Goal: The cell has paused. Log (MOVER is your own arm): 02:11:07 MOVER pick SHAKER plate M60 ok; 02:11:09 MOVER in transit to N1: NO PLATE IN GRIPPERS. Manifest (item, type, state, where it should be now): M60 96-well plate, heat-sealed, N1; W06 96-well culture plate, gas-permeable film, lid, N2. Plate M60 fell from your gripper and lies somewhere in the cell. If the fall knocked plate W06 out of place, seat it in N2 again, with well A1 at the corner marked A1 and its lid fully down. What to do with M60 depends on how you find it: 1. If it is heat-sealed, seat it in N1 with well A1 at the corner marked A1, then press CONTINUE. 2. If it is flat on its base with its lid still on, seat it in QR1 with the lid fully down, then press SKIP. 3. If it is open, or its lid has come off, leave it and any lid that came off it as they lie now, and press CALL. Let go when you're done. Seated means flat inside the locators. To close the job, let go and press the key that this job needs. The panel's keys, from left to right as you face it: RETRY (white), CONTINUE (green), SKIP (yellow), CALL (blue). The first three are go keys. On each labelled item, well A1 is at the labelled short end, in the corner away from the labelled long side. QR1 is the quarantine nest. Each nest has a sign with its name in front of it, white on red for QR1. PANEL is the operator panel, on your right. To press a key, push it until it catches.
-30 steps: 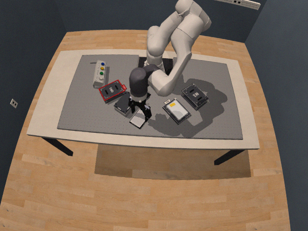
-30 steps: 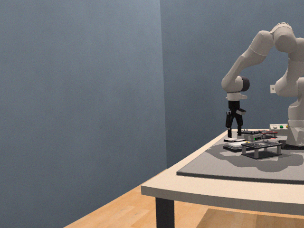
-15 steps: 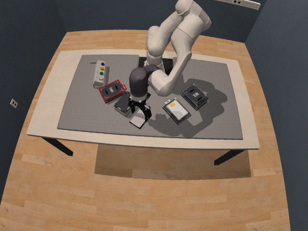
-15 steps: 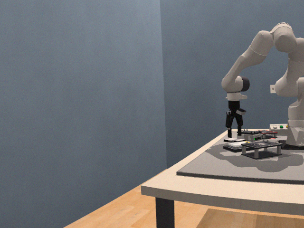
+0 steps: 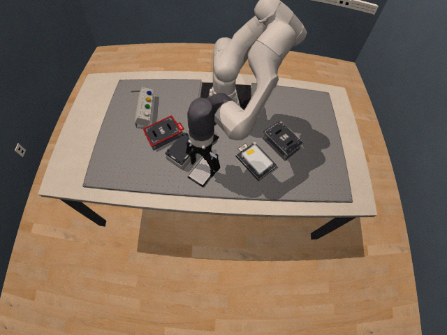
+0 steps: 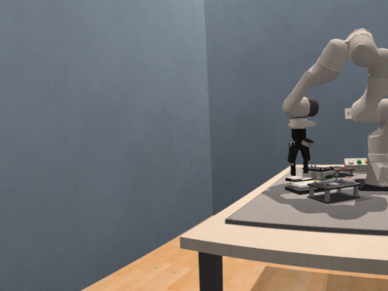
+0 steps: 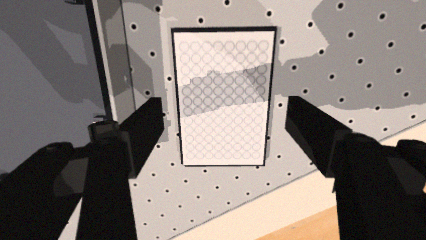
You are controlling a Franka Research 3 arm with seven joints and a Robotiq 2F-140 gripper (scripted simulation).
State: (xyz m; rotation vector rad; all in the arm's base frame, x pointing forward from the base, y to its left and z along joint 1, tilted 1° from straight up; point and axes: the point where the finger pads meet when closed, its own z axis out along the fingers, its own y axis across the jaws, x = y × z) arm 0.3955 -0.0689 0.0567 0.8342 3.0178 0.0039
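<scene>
Now: hand 5 cm above the plate M60. The rest, counted from my hand: plate W06: 24 cm to the left, 7 cm behind, 3 cm below; then shaker block: 11 cm to the right, 6 cm behind; then A1 mark: 37 cm to the left, 28 cm behind.
</scene>
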